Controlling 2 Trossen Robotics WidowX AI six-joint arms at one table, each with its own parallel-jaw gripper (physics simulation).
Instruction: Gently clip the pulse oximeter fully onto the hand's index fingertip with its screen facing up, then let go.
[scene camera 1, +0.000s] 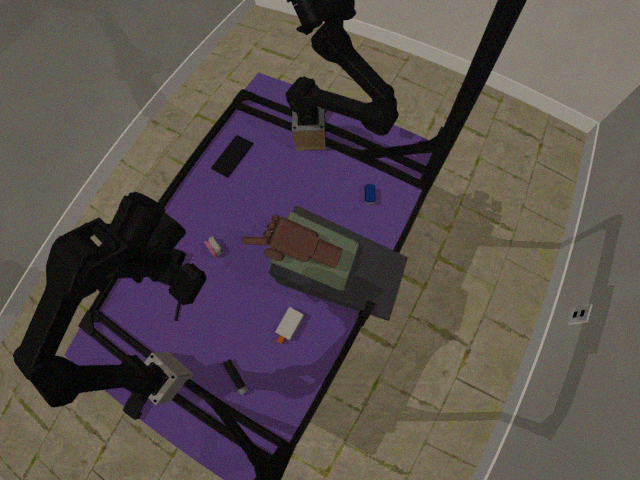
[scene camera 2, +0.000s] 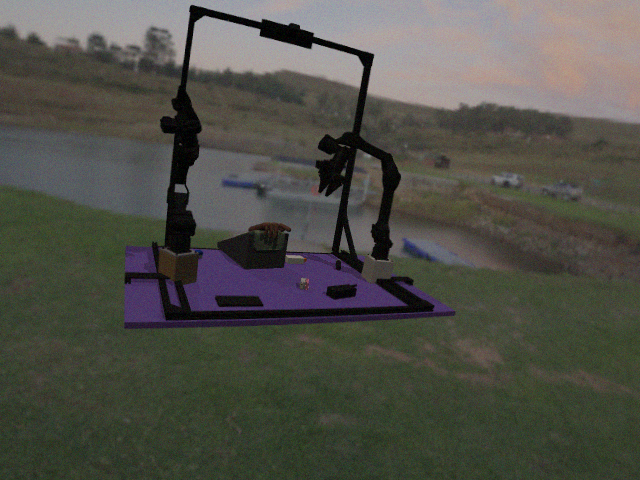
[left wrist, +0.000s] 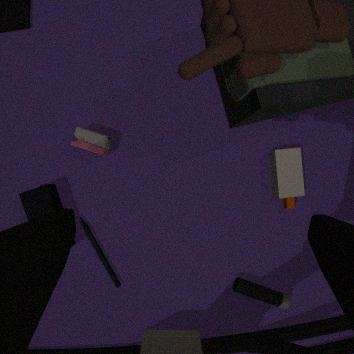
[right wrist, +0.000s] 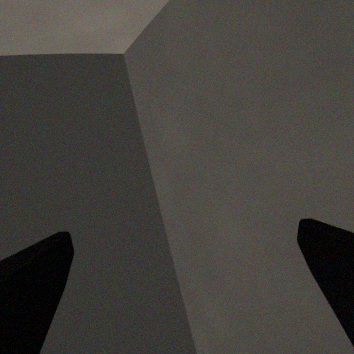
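Pixels of known places: left gripper, fingertip midpoint: (scene camera 1: 186, 260) (scene camera 2: 322, 194) (left wrist: 194, 223); right gripper, fingertip midpoint: (scene camera 2: 183, 92) (right wrist: 186, 236); left arm's base at its link origin: (scene camera 1: 153, 378) (scene camera 2: 379, 257); right arm's base at its link origin: (scene camera 1: 308, 116) (scene camera 2: 179, 250).
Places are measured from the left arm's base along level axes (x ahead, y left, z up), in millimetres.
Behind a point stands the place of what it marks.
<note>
A small white-and-pink clip, apparently the pulse oximeter (scene camera 1: 213, 246) @(x 379, y 133, z -74 mm) (scene camera 2: 304, 283) @(x 388, y 164, z -79 mm) (left wrist: 91, 140) @(x 380, y 135, z -74 mm), lies on the purple mat, apart from the hand. Its screen cannot be made out. The brown hand (scene camera 1: 294, 238) @(x 510, y -98, z 85 mm) (left wrist: 275, 25) @(x 489, y -93, z 89 mm) rests on a green-topped wedge, its index finger (scene camera 1: 253, 240) (left wrist: 210, 57) stretched out past the wedge edge with a bare tip. My left gripper (left wrist: 194, 223) @(x 318, y 0, z 251 mm) (scene camera 2: 325, 193) @(x 318, y 0, z 251 mm) is open and empty, high above the mat, fingers pointing down. My right gripper (right wrist: 186, 236) @(x 902, y 201, z 543 mm) is open and empty, raised, facing the walls.
A black slab (scene camera 1: 232, 156) @(x 653, y 307, z -97 mm), a blue block (scene camera 1: 369, 193) @(x 785, y -149, z -73 mm), a white box with an orange tab (scene camera 1: 289, 323) @(x 339, y -187, z -77 mm) (left wrist: 290, 172) @(x 339, y -187, z -77 mm), a dark cylinder (scene camera 1: 235, 377) @(x 129, y -157, z -80 mm) (left wrist: 257, 291) @(x 135, y -143, z -80 mm), a black box (scene camera 2: 341, 291) @(x 264, y 244, z -75 mm) and a pen (left wrist: 101, 252) @(x 193, y 122, z -98 mm) lie around. Black frame bars (scene camera 1: 330, 297) edge the mat.
</note>
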